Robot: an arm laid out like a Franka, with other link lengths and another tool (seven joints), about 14 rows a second.
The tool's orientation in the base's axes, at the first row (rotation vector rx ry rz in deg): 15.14, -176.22, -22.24
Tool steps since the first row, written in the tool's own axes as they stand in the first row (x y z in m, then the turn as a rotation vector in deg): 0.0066, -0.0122, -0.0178, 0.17, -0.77, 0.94; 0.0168, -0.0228, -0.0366, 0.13, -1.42, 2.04; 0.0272, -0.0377, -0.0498, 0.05, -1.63, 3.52; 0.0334, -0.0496, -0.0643, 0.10, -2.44, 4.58; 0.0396, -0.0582, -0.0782, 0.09, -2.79, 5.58; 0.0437, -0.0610, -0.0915, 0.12, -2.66, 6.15; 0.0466, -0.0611, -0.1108, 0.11, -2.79, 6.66; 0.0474, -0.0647, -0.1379, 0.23, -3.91, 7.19; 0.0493, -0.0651, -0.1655, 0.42, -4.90, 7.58
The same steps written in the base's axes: -0.0036, -0.0171, 0.0143, -0.09, -0.53, -1.10; -0.0109, -0.0336, 0.0299, 0.00, -0.88, -2.33; -0.0181, -0.0528, 0.0391, 0.04, -0.71, -3.81; -0.0215, -0.0688, 0.0502, 0.07, -1.23, -5.04; -0.0255, -0.0814, 0.0616, 0.08, -1.32, -6.10; -0.0284, -0.0881, 0.0738, 0.00, -1.06, -6.62; -0.0302, -0.0934, 0.0925, 0.01, -1.06, -7.14; -0.0290, -0.1035, 0.1178, 0.05, -2.02, -7.94; -0.0294, -0.1110, 0.1445, 0.00, -2.90, -8.56
